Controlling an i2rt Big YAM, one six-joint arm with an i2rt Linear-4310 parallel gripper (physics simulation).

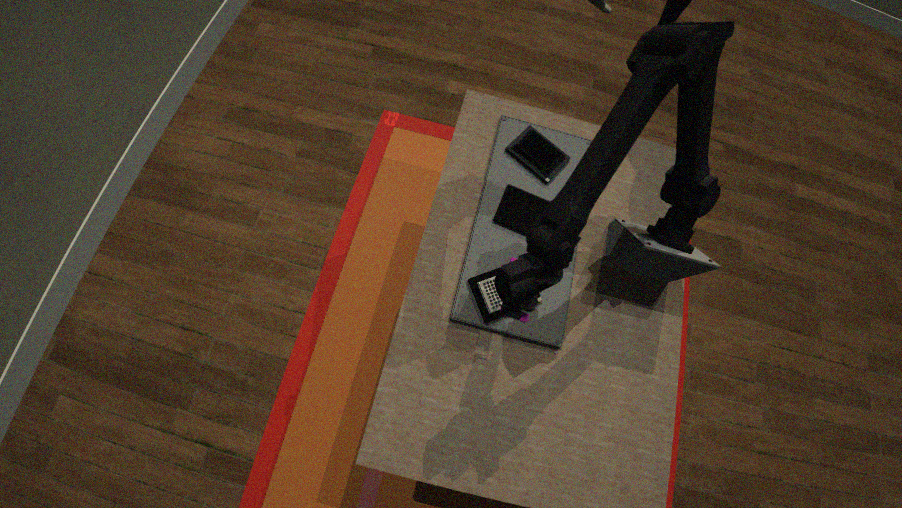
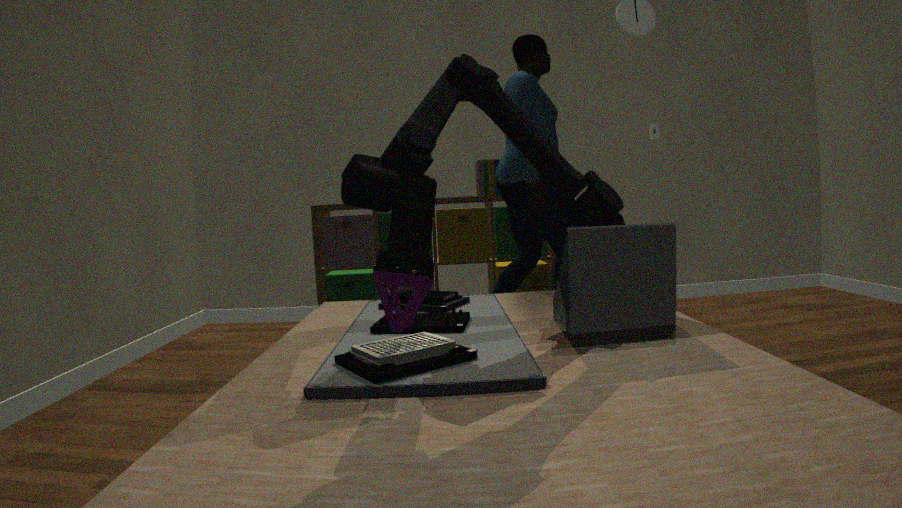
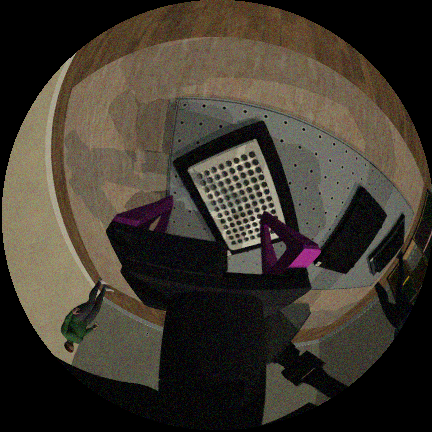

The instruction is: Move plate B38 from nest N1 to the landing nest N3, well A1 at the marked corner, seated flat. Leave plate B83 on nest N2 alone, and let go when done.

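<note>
A white well plate (image 1: 490, 294) (image 2: 403, 347) (image 3: 235, 195) lies in the black nest (image 2: 465, 355) (image 3: 274, 165) at the board's near end and looks level. Its label and the nest's are not readable. The middle nest (image 1: 520, 208) (image 3: 354, 230) shows a flat black top; whether that is a dark plate I cannot tell. The far nest (image 1: 536, 153) shows a raised rim around a dark centre, with a small light mark at one corner. My gripper (image 1: 518, 289) (image 3: 218, 207) is open and empty, its magenta fingers above the board beside the white plate, not touching it.
The grey perforated board (image 1: 479, 252) (image 2: 504, 372) (image 3: 305, 145) carries the nests on the wooden table (image 1: 441, 403). A grey wedge-shaped arm base (image 1: 631, 271) (image 2: 621, 277) stands beside the board. A person (image 2: 530, 119) is behind the table, near a shelf unit (image 2: 318, 252).
</note>
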